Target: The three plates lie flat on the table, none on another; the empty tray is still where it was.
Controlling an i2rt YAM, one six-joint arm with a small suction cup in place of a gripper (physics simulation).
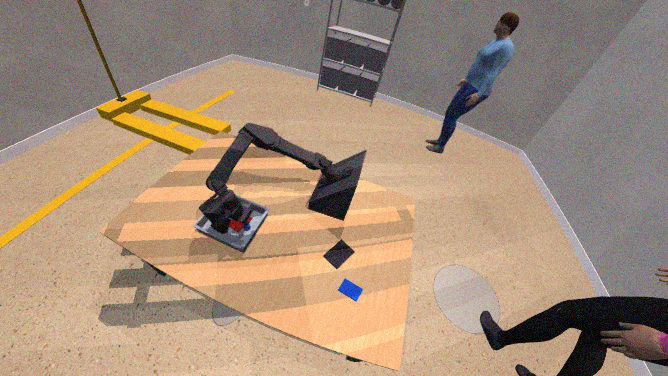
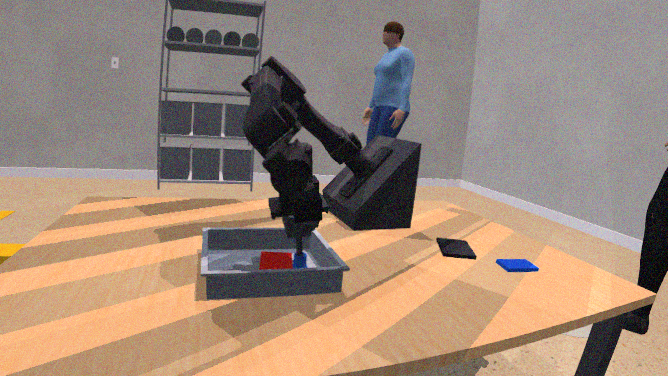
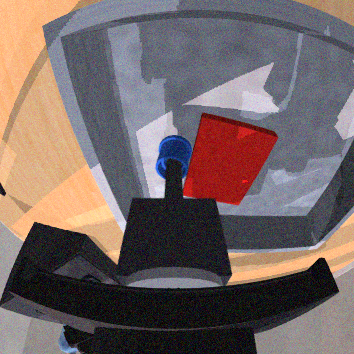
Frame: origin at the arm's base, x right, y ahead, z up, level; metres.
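Seen in the pictures: hand, tool point: (image 1: 247,228) (image 2: 300,267) (image 3: 173,148); arm's base, link origin: (image 1: 335,178) (image 2: 366,172).
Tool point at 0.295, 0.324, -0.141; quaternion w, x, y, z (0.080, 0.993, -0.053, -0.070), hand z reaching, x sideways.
Pixels of each thing's top centre, then the offset from my tool point to it, as dx, dy, dz.
- red plate, top centre: (image 3: 224,169) (image 2: 276,260) (image 1: 239,220) +0.046, -0.014, +0.012
- grey tray, top centre: (image 3: 261,189) (image 2: 267,246) (image 1: 232,217) +0.069, +0.003, +0.050
- black plate, top centre: (image 2: 455,246) (image 1: 339,253) -0.415, -0.023, +0.009
- blue plate, top centre: (image 2: 517,263) (image 1: 350,289) -0.494, +0.117, +0.010
A red plate (image 1: 236,224) (image 2: 275,259) (image 3: 228,161) lies flat on the floor of the grey tray (image 1: 224,239) (image 2: 273,283) (image 3: 91,105) at the table's left. My blue suction cup (image 1: 247,227) (image 2: 299,260) (image 3: 173,156) is down inside the tray, just beside the red plate's edge and not on it. It holds nothing. A black plate (image 1: 338,254) (image 2: 455,248) and a blue plate (image 1: 350,289) (image 2: 517,265) lie flat on the table to the right, apart from each other.
The arm's black wedge base (image 1: 336,189) (image 2: 382,189) stands behind the tray. A person in blue (image 1: 484,72) (image 2: 391,80) stands beyond the table near a shelf rack (image 1: 326,48) (image 2: 162,101). Another person's leg (image 1: 529,324) shows at the lower right.
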